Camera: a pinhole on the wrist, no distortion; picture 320 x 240 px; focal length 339.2 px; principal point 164.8 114.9 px. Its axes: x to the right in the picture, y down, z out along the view. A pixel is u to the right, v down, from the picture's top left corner.
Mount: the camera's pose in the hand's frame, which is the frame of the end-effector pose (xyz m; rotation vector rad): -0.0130 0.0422 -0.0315 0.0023 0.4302 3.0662
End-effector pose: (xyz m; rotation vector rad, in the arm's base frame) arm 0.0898 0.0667 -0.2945 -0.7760 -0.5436 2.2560
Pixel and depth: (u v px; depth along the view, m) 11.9 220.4 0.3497
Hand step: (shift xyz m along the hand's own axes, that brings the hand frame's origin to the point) 0.1423 0.0268 0.3354
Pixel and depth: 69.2 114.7 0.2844
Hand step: 0.0693 0.1170 0.2423
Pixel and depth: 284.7 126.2 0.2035
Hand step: -0.0836 0.0949 0.1657
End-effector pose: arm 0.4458 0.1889 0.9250 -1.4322 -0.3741 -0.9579
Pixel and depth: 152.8 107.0 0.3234
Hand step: 0.0013 0.1379 0.2774
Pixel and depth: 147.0 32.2 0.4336
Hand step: 0.0178 0.2619 0.3564
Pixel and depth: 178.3 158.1 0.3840
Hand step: -0.0275 0.1015 0.3511
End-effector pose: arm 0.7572 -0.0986 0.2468 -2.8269 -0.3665 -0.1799
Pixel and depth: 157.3 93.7 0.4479
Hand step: 0.0016 0.1918 0.3915
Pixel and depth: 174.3 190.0 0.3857
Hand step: -0.0246 0.0667 0.3628
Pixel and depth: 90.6 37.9 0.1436
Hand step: 0.0210 0.1116 0.0977
